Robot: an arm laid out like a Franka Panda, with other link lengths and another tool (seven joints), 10 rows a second.
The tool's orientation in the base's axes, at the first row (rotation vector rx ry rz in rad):
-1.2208, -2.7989, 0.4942
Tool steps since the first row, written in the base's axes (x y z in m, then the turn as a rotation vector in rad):
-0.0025, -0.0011, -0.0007, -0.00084, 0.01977, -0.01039
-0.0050, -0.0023, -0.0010, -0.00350, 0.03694, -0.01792
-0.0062, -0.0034, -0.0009, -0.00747, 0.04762, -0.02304
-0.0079, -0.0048, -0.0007, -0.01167, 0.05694, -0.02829
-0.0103, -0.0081, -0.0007, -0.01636, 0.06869, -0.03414
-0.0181, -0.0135, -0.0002, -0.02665, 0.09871, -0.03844
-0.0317, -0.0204, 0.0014, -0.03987, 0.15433, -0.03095
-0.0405, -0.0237, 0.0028, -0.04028, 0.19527, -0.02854
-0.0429, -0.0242, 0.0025, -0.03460, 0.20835, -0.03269
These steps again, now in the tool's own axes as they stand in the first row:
0.0010, -0.0023, 0.0014, 0.01570, 0.01521, 0.00465
0.0019, -0.0047, 0.0024, 0.03053, 0.02660, 0.00761
0.0019, -0.0063, 0.0028, 0.04139, 0.03219, 0.01025
0.0020, -0.0084, 0.0033, 0.05143, 0.03678, 0.01343
0.0013, -0.0122, 0.0046, 0.06362, 0.04276, 0.01660
0.0027, -0.0213, 0.0069, 0.09271, 0.05597, 0.01432
0.0070, -0.0358, 0.0096, 0.14131, 0.07979, -0.00555
0.0105, -0.0446, 0.0106, 0.17093, 0.10486, -0.01882
0.0118, -0.0465, 0.0114, 0.17680, 0.11849, -0.01938

